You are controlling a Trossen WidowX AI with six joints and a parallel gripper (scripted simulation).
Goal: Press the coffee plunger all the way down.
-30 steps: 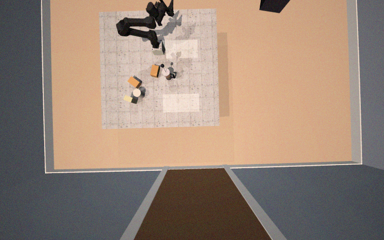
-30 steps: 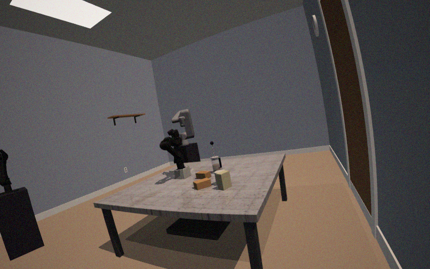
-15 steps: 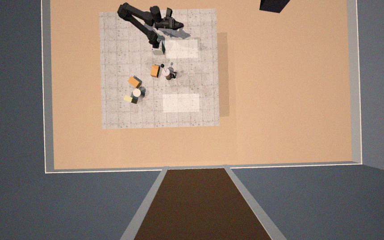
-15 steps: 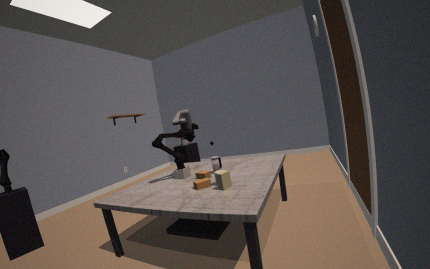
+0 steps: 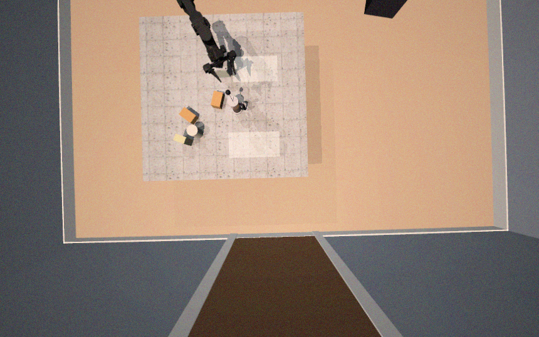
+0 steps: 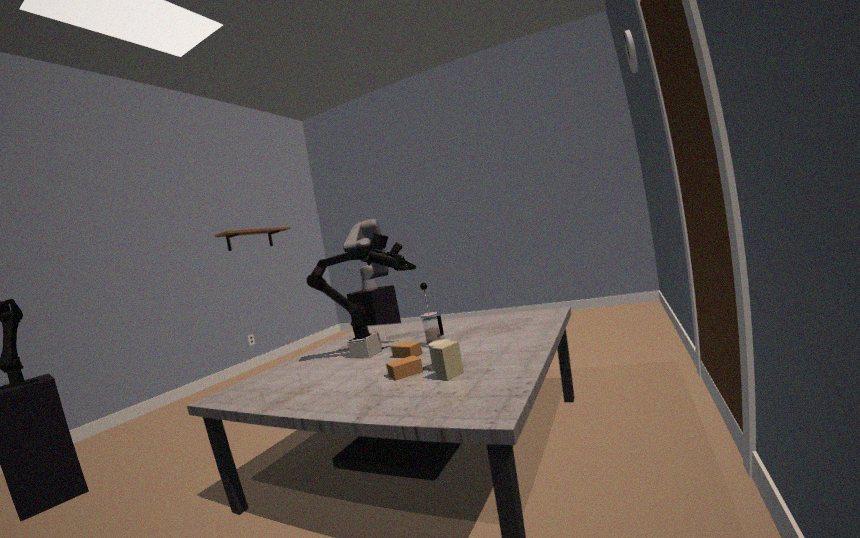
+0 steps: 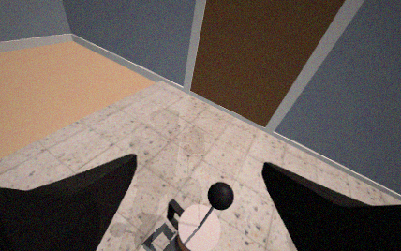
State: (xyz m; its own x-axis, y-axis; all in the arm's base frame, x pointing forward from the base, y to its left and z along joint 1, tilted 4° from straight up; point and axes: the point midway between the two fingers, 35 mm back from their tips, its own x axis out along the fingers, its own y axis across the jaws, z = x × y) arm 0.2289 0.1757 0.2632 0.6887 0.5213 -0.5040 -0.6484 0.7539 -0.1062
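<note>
Right now the coffee press is 220 mm below my gripper tip and 40 mm ahead of it. Also, from my gripper tip: cream block (370 mm to the right, 350 mm ahead, 300 mm below).
</note>
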